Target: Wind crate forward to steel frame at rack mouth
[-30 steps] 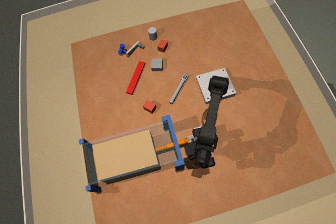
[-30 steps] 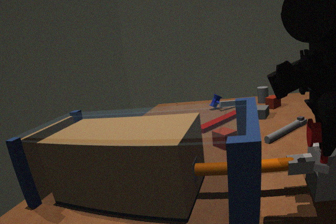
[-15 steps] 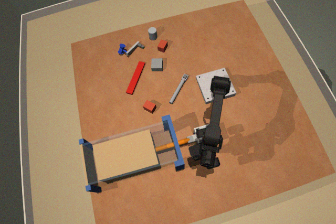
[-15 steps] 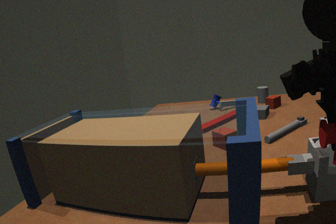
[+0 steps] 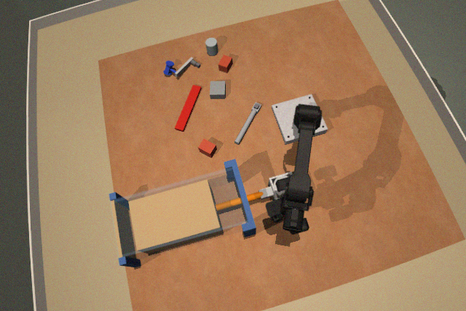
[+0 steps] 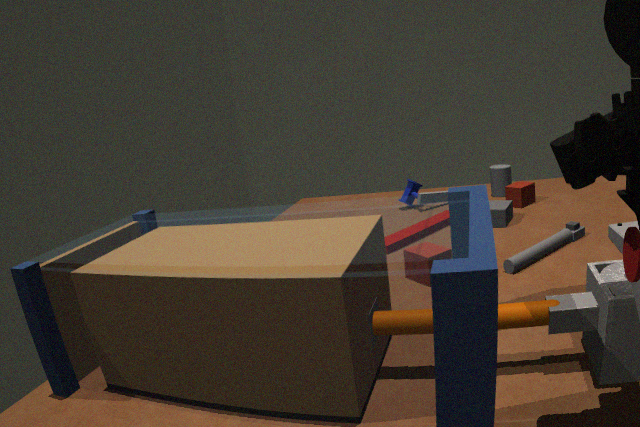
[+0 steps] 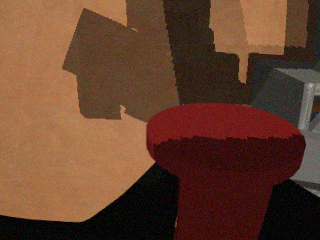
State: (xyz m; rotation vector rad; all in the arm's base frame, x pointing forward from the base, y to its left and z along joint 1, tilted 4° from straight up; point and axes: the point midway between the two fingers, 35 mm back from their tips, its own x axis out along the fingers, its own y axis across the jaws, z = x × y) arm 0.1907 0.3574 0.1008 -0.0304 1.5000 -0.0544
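My gripper tip is 30 mm past the grey winch, 110 mm to the left of it and 90 mm above it. Also, from my gripper tip: red knob 20 mm above; winch handle 10 mm behind, 40 mm to the right, 10 mm below; blue frame 140 mm ahead, 100 mm to the right, 10 mm below.
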